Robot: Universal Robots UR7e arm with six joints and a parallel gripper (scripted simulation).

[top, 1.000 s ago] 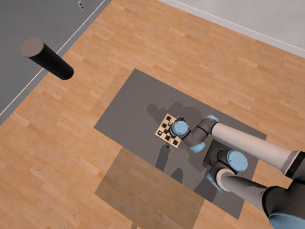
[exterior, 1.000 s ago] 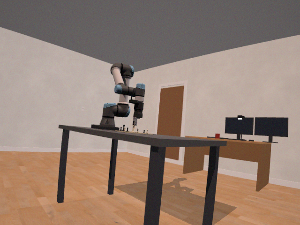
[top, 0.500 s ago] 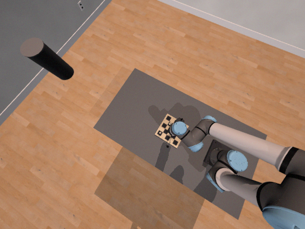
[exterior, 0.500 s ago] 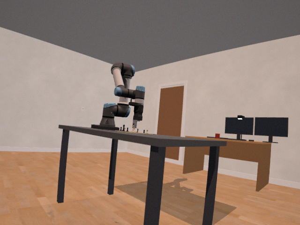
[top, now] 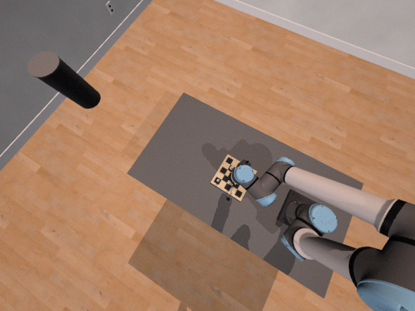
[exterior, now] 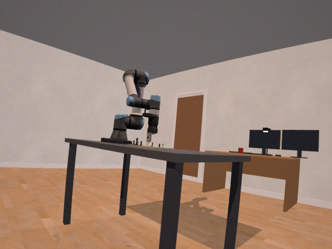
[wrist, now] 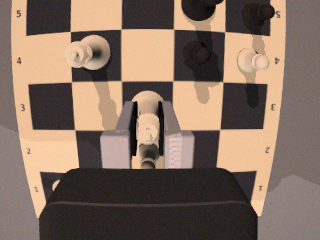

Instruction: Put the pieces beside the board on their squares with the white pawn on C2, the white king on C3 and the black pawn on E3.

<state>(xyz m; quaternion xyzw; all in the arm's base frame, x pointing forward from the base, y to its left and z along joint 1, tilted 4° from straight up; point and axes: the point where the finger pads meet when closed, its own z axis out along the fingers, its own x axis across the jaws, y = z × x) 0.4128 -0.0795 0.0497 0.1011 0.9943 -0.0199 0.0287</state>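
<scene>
My gripper is now 1 cm above the white piece. Round my hand: chessboard: 5 cm below; then large black piece: 7 cm to the right, 5 cm behind, 2 cm below.
</scene>
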